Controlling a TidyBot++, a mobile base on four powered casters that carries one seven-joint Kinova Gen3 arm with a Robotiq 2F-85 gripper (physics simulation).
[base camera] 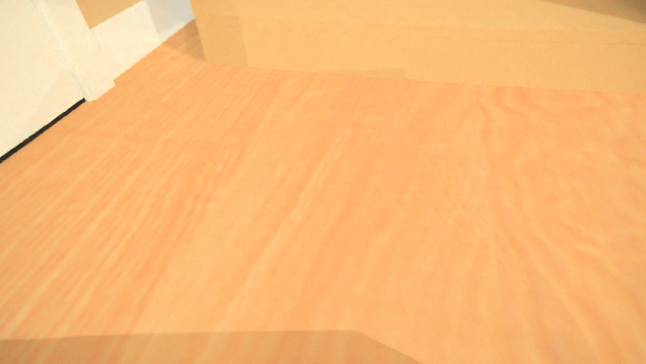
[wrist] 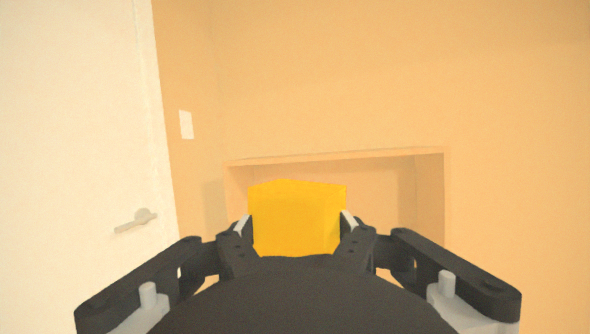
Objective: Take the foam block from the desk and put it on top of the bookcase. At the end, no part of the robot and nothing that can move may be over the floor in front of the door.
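Frame: origin at the arm's base, x ahead, y left, z up, level; metres.
Seen in the pictures: gripper, between the fingertips: [wrist: 296,224].
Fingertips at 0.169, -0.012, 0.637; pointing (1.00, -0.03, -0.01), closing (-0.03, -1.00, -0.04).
Offsets run from my fingertips to a thing's top centre, as dx, dy, dz. Level surfaces: height alone.
The yellow foam block @[+0.000, +0.000, +0.032] [wrist: 296,220] is held between the fingers of my gripper [wrist: 296,224], which is shut on it in the wrist view. Behind and partly hidden by the block is the wooden bookcase [wrist: 335,157] [base camera: 400,50], its top edge and upper opening showing in the wrist view. In the base camera view its low front part crosses the top of the picture. The white door [wrist: 70,125] [base camera: 30,75] with a lever handle is at the left in both views. The desk does not show in either view.
A light switch @[+0.745, +0.414, +0.243] [wrist: 186,124] is on the wall [wrist: 350,75] between the door and the bookcase. The wooden floor @[dz -1.034] [base camera: 300,200] runs from the base to the bookcase and to the door's foot at the left. A shadow lies along the near floor.
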